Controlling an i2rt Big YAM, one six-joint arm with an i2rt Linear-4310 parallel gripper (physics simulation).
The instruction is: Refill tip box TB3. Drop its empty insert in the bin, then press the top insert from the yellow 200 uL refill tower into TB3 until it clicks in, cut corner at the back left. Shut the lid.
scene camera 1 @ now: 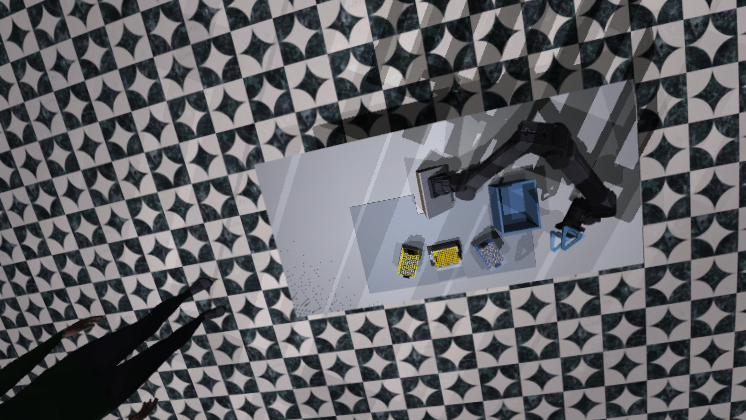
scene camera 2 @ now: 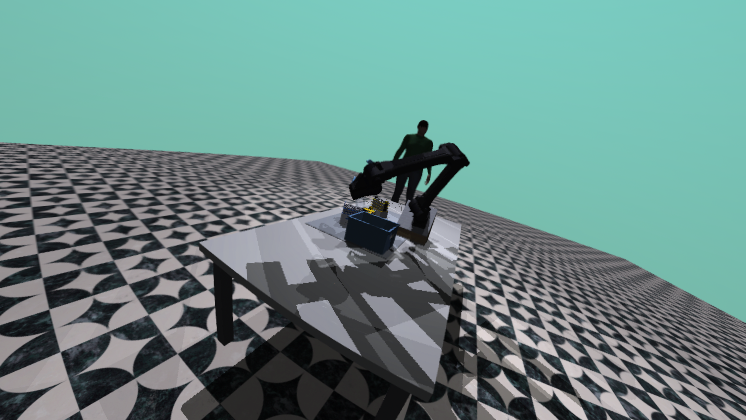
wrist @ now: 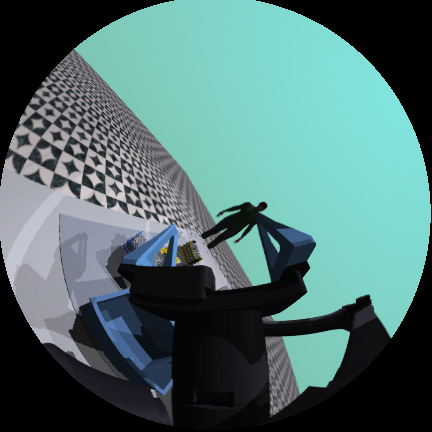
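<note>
My gripper (scene camera 1: 563,241) (wrist: 214,222) is open and empty, high over the table's right side in scene camera 1, right of the blue bin. The bin (scene camera 1: 494,208) (scene camera 2: 370,234) (wrist: 102,330) is open-topped. A box with a yellow gridded insert (scene camera 1: 446,256) (wrist: 169,253) stands in the middle of the row, its dark lid open at the back; it appears to be TB3, but no label is readable. A yellow gridded stack with dark ends (scene camera 1: 408,261) (wrist: 190,253), apparently the yellow tower, stands left of it. Cut corners are too small to make out.
A white and blue gridded stack (scene camera 1: 489,254) (wrist: 134,242) stands right of the open box, near the bin. These stand on a grey-blue mat (scene camera 1: 375,260). The arm's base sits on a block (scene camera 1: 435,207) behind the mat. A person (scene camera 2: 415,146) (wrist: 240,217) stands beyond the table (scene camera 1: 302,208).
</note>
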